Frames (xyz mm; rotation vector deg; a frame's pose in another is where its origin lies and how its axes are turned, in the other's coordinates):
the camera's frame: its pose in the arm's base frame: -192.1 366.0 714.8 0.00 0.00 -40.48
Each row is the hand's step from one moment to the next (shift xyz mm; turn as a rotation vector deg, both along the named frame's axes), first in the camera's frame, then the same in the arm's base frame.
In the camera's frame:
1: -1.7 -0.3 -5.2 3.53 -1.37 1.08
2: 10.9 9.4 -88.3 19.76 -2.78 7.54
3: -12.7 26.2 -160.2 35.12 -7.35 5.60
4: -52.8 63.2 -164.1 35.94 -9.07 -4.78
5: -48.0 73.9 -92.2 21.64 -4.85 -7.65
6: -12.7 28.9 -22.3 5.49 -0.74 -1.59
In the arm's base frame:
1: -1.5 0.9 -5.2 1.80 -3.33 1.08
2: 14.4 0.1 -88.3 13.23 -14.94 7.54
3: 7.3 28.2 -160.2 21.94 -28.39 5.60
4: 0.9 82.3 -164.1 21.45 -30.23 -4.78
5: 11.5 87.4 -92.2 13.31 -17.74 -7.65
6: 9.1 30.2 -22.3 3.70 -4.13 -1.59

